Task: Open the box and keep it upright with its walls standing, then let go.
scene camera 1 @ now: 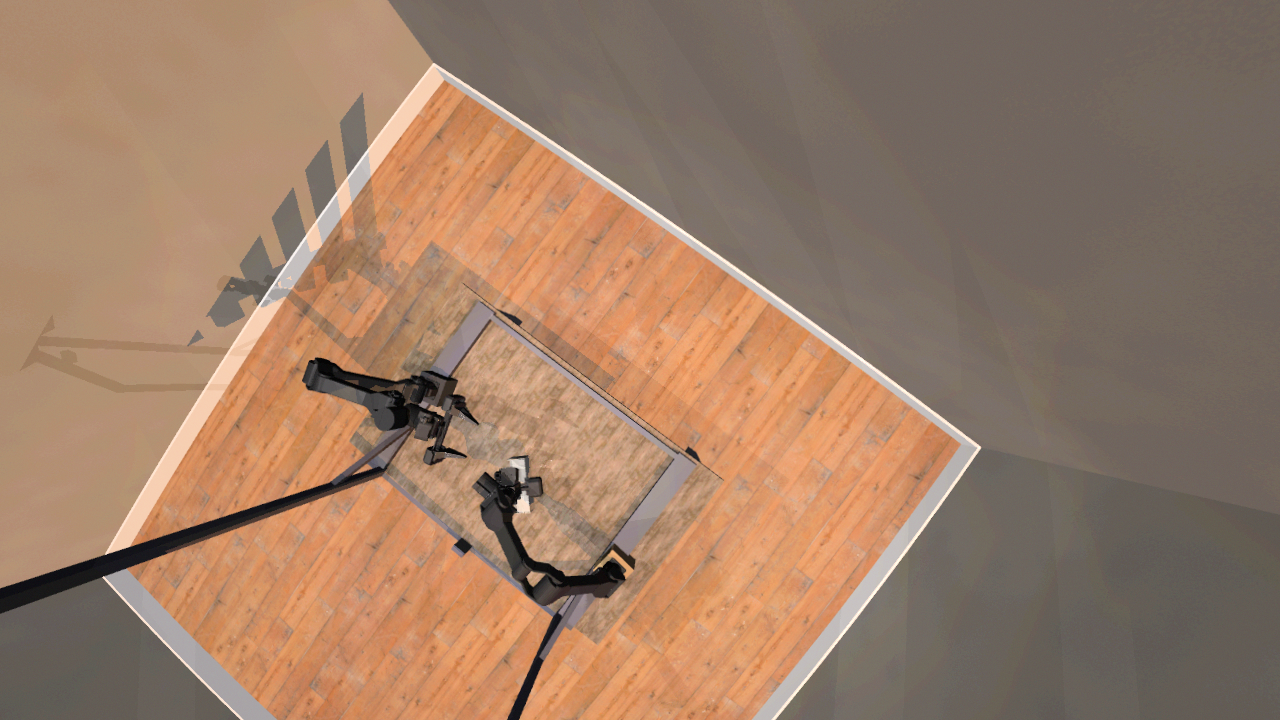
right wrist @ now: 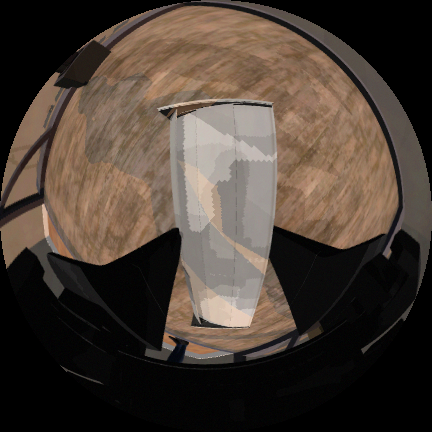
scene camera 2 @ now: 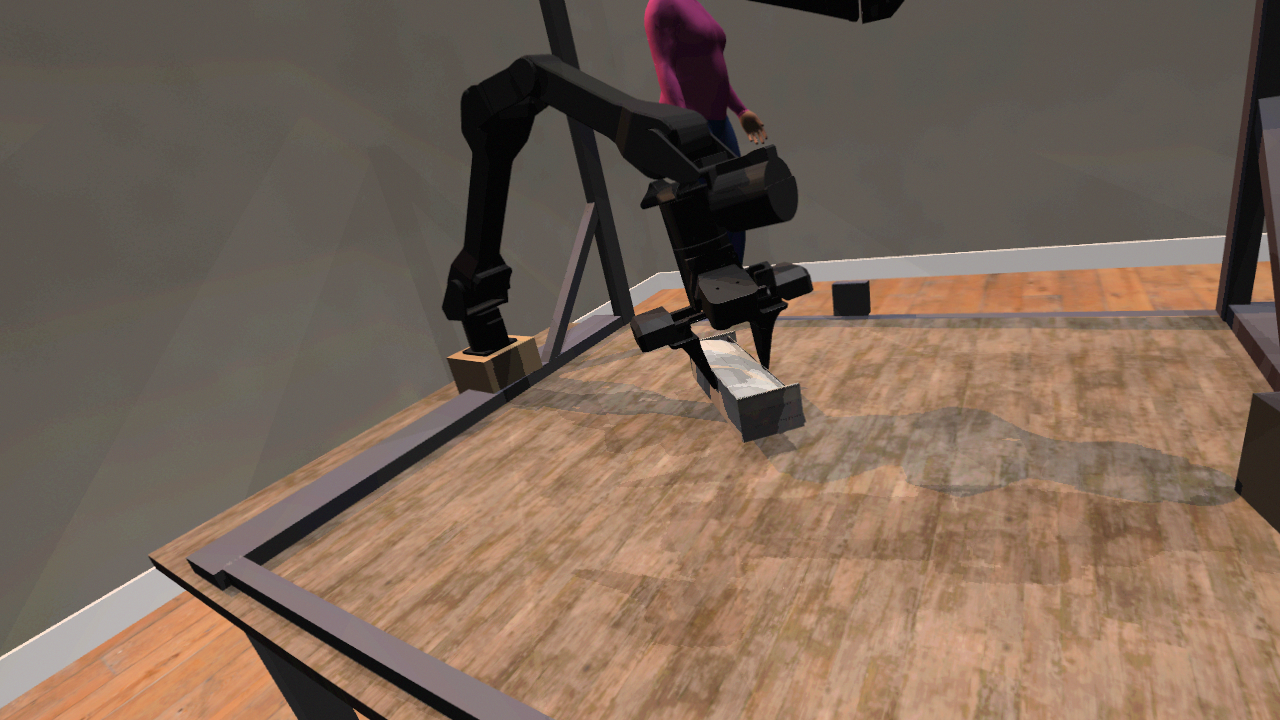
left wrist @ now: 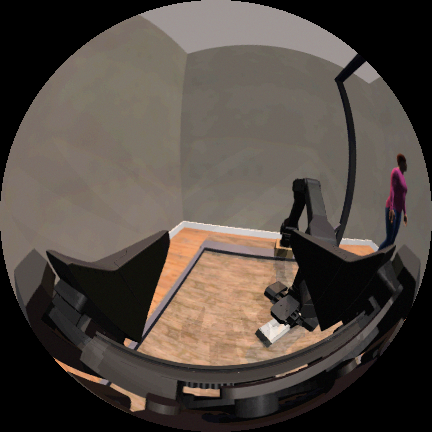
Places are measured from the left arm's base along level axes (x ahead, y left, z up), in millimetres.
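Pixels of known places: left gripper, fingertip midpoint: [scene camera 1: 472,441] [left wrist: 232,236]; right gripper, fingertip midpoint: [scene camera 1: 520,480] [right wrist: 222,232] [scene camera 2: 740,378]; left arm's base, origin of the base link: [scene camera 1: 429,388]; right arm's base, origin of the base link: [scene camera 1: 613,570] [scene camera 2: 490,347] [left wrist: 284,243].
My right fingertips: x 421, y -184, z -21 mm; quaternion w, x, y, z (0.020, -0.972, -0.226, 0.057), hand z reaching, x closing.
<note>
Ahead of a thing's pixels: the offset from my right fingertips to its top centre. Level surfaces: height alone.
The box {4 mm ahead, 14 mm right, 17 mm up} [scene camera 1: 521,503] [scene camera 2: 747,380] [left wrist: 272,331] [right wrist: 230,200] is long, with a pale upper face and grey sides. Thin edges rise at its ends; at the upper end in the right wrist view one sticks out past the left side. I cannot tell whether it is open. My right gripper [scene camera 2: 739,374] [right wrist: 222,232] is shut on the box across its width, one finger at each long side. A shadow lies under its near end in scene camera 2; whether it touches the table is unclear. My left gripper [scene camera 1: 468,438] [left wrist: 232,236] is open and empty, away from the box.
The wooden table {58 mm down} [scene camera 1: 572,402] [scene camera 2: 895,573] [left wrist: 200,310] has a raised metal frame [scene camera 2: 358,474] along its edges. A small black block {127 mm back, 325 mm right, 1 mm down} [scene camera 2: 850,297] stands beyond the far edge. A person in pink [scene camera 2: 693,62] [left wrist: 397,192] stands behind the table.
</note>
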